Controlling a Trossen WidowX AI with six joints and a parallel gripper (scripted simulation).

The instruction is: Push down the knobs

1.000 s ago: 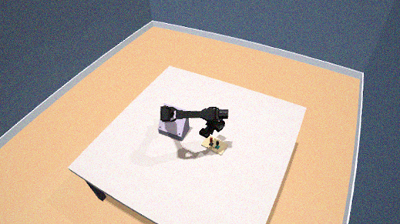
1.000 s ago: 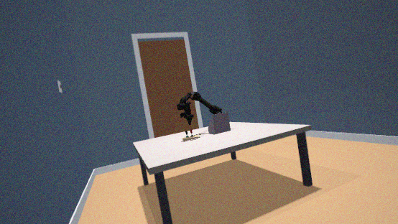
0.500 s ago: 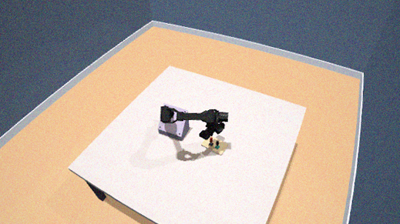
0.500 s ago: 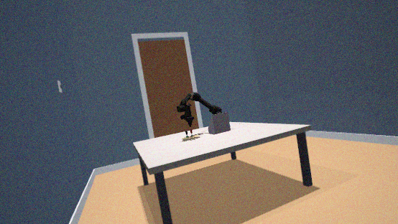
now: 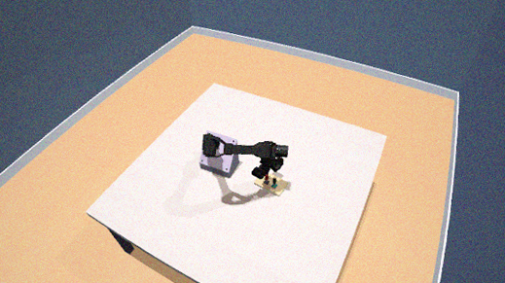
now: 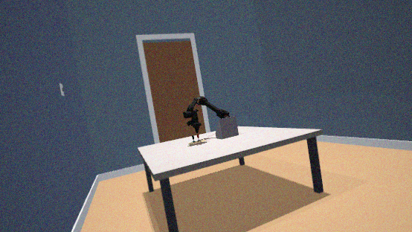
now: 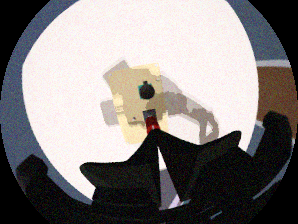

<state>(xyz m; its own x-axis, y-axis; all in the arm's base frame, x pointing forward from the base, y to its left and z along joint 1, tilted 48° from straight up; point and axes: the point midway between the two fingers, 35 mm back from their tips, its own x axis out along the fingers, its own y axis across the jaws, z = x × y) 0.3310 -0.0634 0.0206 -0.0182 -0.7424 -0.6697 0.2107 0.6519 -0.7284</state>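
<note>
The red knob lies 2 cm below my gripper tip. From my gripper tip the other things lie so: dark knob 5 cm ahead, 1 cm to the right, 3 cm below.
</note>
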